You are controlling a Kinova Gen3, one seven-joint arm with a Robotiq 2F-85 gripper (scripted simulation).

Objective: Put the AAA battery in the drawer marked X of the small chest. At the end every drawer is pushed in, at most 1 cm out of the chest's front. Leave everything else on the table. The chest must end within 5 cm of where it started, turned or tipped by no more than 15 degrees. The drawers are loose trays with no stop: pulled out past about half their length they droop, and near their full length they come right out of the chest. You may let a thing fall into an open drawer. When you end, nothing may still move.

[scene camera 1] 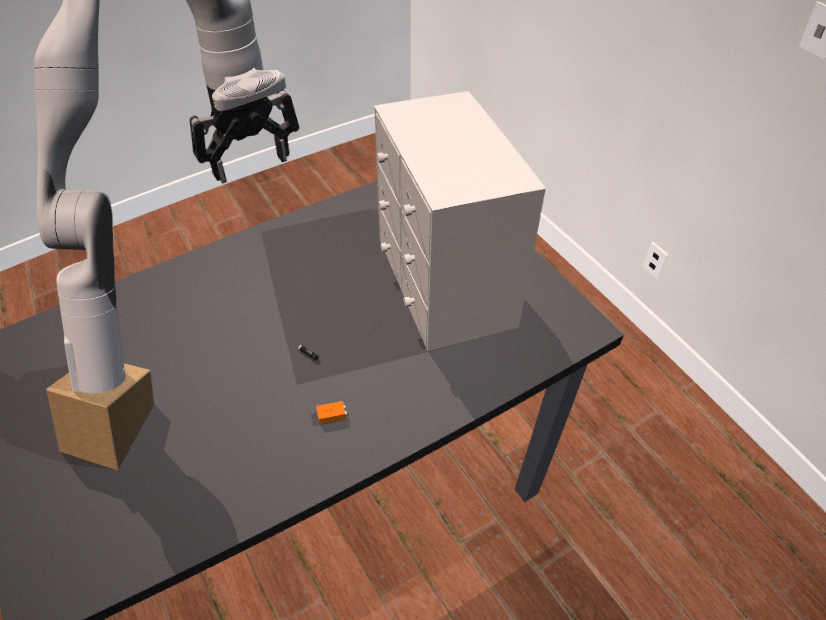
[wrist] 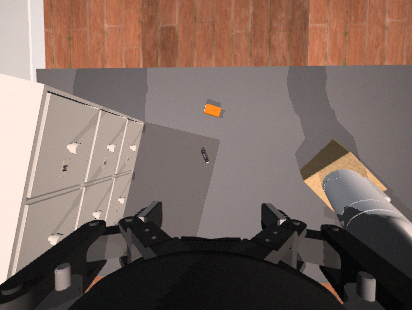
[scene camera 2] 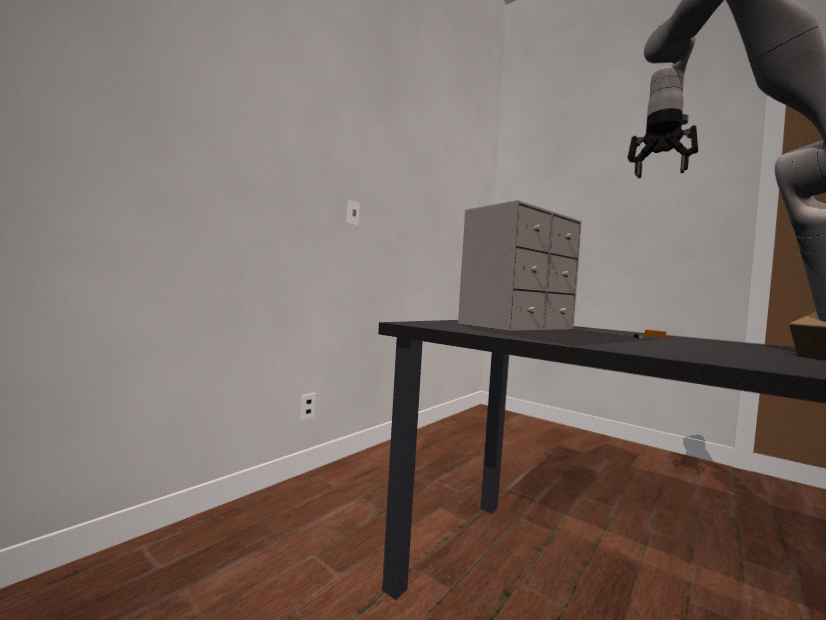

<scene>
The pictures show: my gripper and a white chest.
My gripper also shows in the wrist view and in scene camera 2.
</scene>
